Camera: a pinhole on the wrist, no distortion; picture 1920 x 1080 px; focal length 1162.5 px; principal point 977.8 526.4 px. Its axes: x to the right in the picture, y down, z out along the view. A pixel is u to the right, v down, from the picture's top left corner.
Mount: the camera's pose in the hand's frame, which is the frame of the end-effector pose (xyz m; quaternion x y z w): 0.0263 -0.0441 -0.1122 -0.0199 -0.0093 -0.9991 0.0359
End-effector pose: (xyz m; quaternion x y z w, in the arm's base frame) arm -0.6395 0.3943 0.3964 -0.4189 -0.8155 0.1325 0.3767
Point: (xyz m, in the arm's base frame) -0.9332 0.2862 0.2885
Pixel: 1230.6 946.7
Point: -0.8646 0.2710 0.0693
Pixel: 1521.6 484.0
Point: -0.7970 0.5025 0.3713
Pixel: 551.1 436.2
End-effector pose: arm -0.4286 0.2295 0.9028 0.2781 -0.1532 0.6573 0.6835
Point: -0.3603 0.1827 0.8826
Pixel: 1662.6 731.2
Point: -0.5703 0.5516 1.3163
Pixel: outside the picture
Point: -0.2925 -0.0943 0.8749
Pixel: outside the picture
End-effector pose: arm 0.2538 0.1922 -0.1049 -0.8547 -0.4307 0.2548 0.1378
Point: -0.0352 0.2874 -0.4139
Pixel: 1025.9 687.3
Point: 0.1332 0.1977 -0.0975
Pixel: 1626.9 799.4
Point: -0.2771 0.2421 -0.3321
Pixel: 1414.4 988.7
